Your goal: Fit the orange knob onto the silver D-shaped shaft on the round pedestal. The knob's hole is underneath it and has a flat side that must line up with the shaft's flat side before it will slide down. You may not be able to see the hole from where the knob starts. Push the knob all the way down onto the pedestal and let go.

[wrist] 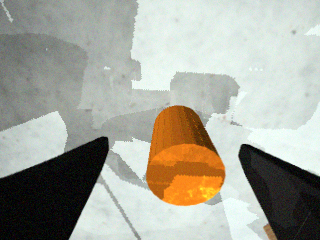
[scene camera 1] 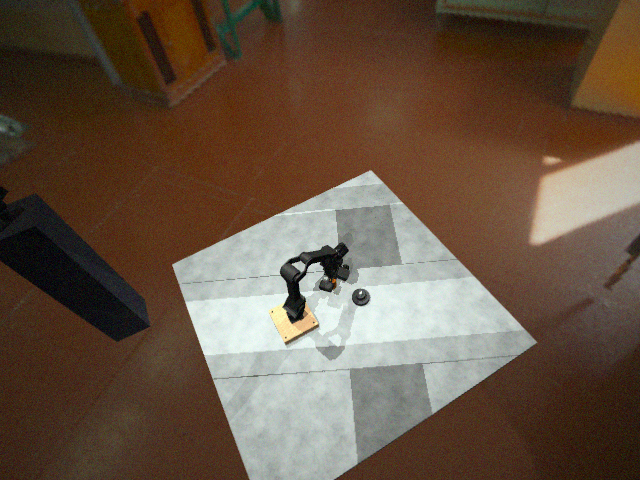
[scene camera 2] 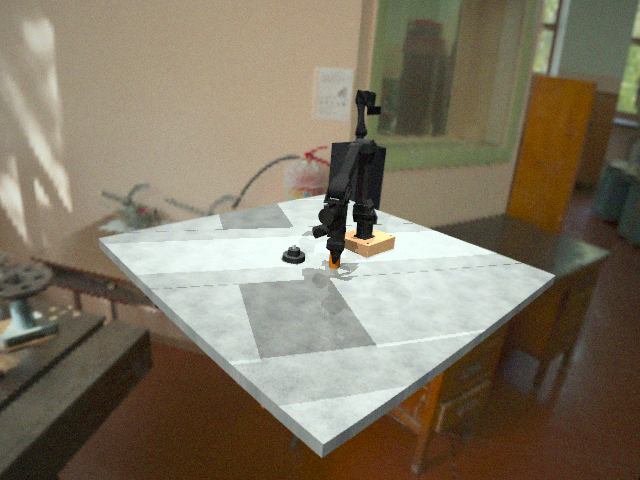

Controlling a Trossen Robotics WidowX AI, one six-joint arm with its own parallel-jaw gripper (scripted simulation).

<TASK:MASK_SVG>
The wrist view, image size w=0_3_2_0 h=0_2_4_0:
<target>my gripper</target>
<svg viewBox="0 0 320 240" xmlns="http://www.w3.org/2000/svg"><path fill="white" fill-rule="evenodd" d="M241 144L238 152L239 162L276 239L320 240L320 176L303 170L249 144ZM108 137L99 137L57 157L54 156L35 166L0 178L0 240L69 240L104 166L109 151Z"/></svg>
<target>orange knob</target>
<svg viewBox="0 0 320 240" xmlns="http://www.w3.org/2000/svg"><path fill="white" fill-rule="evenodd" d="M175 105L164 109L155 120L146 170L146 181L153 195L167 203L182 206L196 205L209 200L219 191L224 183L226 168L196 112L189 107Z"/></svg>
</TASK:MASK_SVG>
